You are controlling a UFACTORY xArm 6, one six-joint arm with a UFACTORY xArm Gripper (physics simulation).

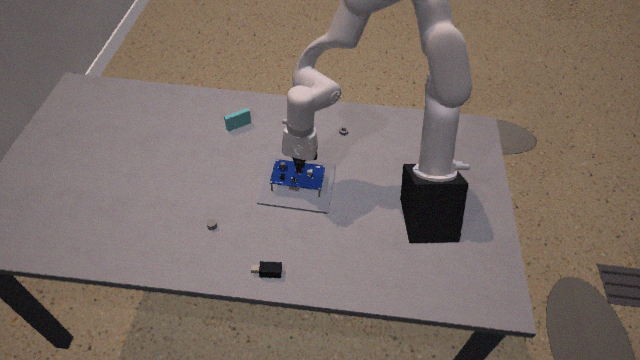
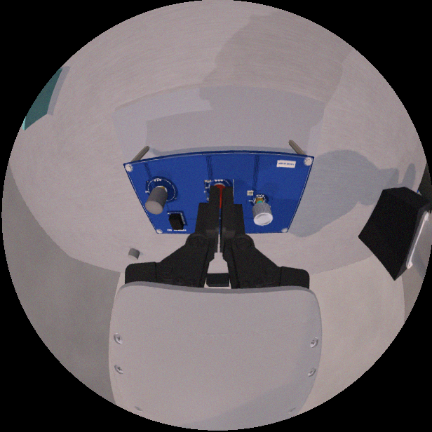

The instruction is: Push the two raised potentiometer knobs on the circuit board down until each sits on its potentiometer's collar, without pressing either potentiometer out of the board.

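Pixels of known places: gripper, fingertip midpoint: (image 1: 299, 167); arm's base, link origin: (image 1: 434, 173).
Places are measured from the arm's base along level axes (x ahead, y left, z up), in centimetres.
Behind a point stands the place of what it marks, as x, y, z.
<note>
The blue circuit board (image 1: 316, 183) @(34.3, -0.6, -8.9) (image 2: 192, 167) stands on posts above a grey plate (image 1: 277, 199) @(46.0, 3.3, -13.1). A tall grey knob (image 1: 283, 165) @(44.9, -5.4, -7.0) (image 2: 156, 201) stands at its left. A ribbed silver-white knob (image 1: 310, 173) @(36.3, -2.9, -7.0) (image 2: 262, 215) stands at its right, with a teal and brass-coloured part showing between it and the board. A red knob (image 2: 220, 186) in the middle is mostly hidden by the fingertips. My gripper (image 1: 299, 170) @(39.8, -5.4, -7.5) (image 2: 220, 199) is shut and empty, its tips over the red knob; I cannot tell whether they touch it. The collars are too small or hidden to judge seating.
A black component (image 1: 282, 177) @(44.8, -1.5, -8.1) (image 2: 176, 221) is on the board. A teal block (image 1: 238, 120) @(62.7, -27.7, -10.4) (image 2: 44, 102), a small dark ring (image 1: 343, 133) @(26.0, -27.1, -13.0), a grey cylinder (image 1: 212, 225) @(63.7, 15.0, -11.9) (image 2: 133, 253) and a black USB stick (image 1: 270, 269) @(45.2, 28.8, -10.7) are around it. The black robot pedestal (image 1: 434, 210) @(0.2, 10.5, -4.1) (image 2: 392, 225) stands right.
</note>
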